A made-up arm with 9 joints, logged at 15 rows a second.
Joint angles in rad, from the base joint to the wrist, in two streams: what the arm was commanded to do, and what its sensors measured. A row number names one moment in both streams.
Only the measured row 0 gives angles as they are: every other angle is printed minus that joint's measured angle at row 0.
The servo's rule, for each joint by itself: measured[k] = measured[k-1] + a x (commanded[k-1-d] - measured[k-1]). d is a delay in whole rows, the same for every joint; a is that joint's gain. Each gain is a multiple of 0.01, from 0.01 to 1. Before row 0 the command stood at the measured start. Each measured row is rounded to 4 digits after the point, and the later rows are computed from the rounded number. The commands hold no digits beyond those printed.
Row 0, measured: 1.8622, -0.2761, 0.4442, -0.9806, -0.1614, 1.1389, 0.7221, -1.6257, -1.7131
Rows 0 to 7, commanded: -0.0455, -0.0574, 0.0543, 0.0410, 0.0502, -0.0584, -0.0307, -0.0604, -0.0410; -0.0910, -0.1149, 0.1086, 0.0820, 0.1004, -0.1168, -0.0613, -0.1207, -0.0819; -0.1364, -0.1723, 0.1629, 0.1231, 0.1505, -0.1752, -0.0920, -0.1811, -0.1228; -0.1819, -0.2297, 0.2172, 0.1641, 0.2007, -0.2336, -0.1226, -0.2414, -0.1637; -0.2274, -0.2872, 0.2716, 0.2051, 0.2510, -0.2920, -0.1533, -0.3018, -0.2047; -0.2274, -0.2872, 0.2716, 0.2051, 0.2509, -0.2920, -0.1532, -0.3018, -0.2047; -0.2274, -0.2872, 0.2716, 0.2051, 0.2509, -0.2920, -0.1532, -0.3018, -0.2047; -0.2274, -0.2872, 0.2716, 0.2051, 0.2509, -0.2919, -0.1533, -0.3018, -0.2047
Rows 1 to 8, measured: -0.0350, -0.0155, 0.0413, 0.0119, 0.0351, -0.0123, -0.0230, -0.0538, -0.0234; -0.0781, -0.0423, 0.0924, 0.0322, 0.0808, -0.0342, -0.0517, -0.1133, -0.0567; -0.1230, -0.0774, 0.1460, 0.0586, 0.1296, -0.0638, -0.0819, -0.1736, -0.0944; -0.1684, -0.1185, 0.2001, 0.0892, 0.1794, -0.0995, -0.1124, -0.2339, -0.1339; -0.2138, -0.1640, 0.2544, 0.1228, 0.2295, -0.1399, -0.1431, -0.2943, -0.1743; -0.2243, -0.1973, 0.2675, 0.1467, 0.2445, -0.1718, -0.1507, -0.3010, -0.1916; -0.2267, -0.2216, 0.2706, 0.1636, 0.2490, -0.1970, -0.1526, -0.3017, -0.1991; -0.2272, -0.2393, 0.2714, 0.1756, 0.2503, -0.2169, -0.1531, -0.3018, -0.2023
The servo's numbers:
d 0
a 0.77 0.27 0.76 0.29 0.70 0.21 0.75 0.89 0.57

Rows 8 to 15, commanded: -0.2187, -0.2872, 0.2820, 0.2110, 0.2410, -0.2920, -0.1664, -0.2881, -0.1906; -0.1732, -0.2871, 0.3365, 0.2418, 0.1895, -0.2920, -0.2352, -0.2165, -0.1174; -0.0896, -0.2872, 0.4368, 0.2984, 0.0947, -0.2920, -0.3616, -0.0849, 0.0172; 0.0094, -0.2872, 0.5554, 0.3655, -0.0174, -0.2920, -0.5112, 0.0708, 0.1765; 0.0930, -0.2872, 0.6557, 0.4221, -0.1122, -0.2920, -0.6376, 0.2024, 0.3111; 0.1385, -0.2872, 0.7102, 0.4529, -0.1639, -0.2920, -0.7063, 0.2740, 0.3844; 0.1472, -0.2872, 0.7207, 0.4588, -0.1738, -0.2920, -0.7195, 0.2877, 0.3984; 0.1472, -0.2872, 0.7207, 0.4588, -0.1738, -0.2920, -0.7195, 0.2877, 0.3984
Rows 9 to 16, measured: -0.2207, -0.2522, 0.2795, 0.1859, 0.2438, -0.2327, -0.1631, -0.2896, -0.1956; -0.1841, -0.2616, 0.3228, 0.2021, 0.2058, -0.2452, -0.2172, -0.2245, -0.1510; -0.1113, -0.2685, 0.4094, 0.2300, 0.1280, -0.2550, -0.3255, -0.1003, -0.0551; -0.0184, -0.2735, 0.5204, 0.2693, 0.0262, -0.2628, -0.4648, 0.0520, 0.0769; 0.0674, -0.2772, 0.6232, 0.3136, -0.0707, -0.2689, -0.5944, 0.1859, 0.2104; 0.1221, -0.2799, 0.6893, 0.3540, -0.1359, -0.2738, -0.6783, 0.2643, 0.3096; 0.1414, -0.2819, 0.7132, 0.3844, -0.1624, -0.2776, -0.7092, 0.2851, 0.3602; 0.1459, -0.2833, 0.7189, 0.4060, -0.1704, -0.2806, -0.7169, 0.2874, 0.3820
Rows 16 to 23, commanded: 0.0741, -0.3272, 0.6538, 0.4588, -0.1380, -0.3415, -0.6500, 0.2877, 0.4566; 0.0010, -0.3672, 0.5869, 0.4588, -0.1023, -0.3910, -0.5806, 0.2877, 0.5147; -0.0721, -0.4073, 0.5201, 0.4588, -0.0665, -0.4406, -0.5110, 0.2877, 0.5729; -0.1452, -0.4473, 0.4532, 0.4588, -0.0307, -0.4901, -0.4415, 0.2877, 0.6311; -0.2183, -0.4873, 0.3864, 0.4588, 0.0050, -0.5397, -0.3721, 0.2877, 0.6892; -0.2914, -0.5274, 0.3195, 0.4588, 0.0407, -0.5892, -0.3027, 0.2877, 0.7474; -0.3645, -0.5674, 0.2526, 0.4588, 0.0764, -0.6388, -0.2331, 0.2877, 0.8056; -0.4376, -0.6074, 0.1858, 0.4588, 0.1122, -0.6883, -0.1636, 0.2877, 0.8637
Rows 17 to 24, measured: 0.0906, -0.2952, 0.6694, 0.4213, -0.1477, -0.2934, -0.6667, 0.2877, 0.4245; 0.0216, -0.3146, 0.6067, 0.4322, -0.1159, -0.3139, -0.6021, 0.2877, 0.4759; -0.0505, -0.3396, 0.5409, 0.4399, -0.0813, -0.3405, -0.5338, 0.2877, 0.5312; -0.1234, -0.3687, 0.4742, 0.4454, -0.0459, -0.3719, -0.4646, 0.2877, 0.5881; -0.1965, -0.4007, 0.4075, 0.4493, -0.0103, -0.4071, -0.3952, 0.2877, 0.6457; -0.2696, -0.4349, 0.3406, 0.4521, 0.0254, -0.4453, -0.3258, 0.2877, 0.7037; -0.3427, -0.4707, 0.2737, 0.4540, 0.0611, -0.4859, -0.2563, 0.2877, 0.7618; -0.4158, -0.5076, 0.2069, 0.4554, 0.0969, -0.5284, -0.1868, 0.2877, 0.8199
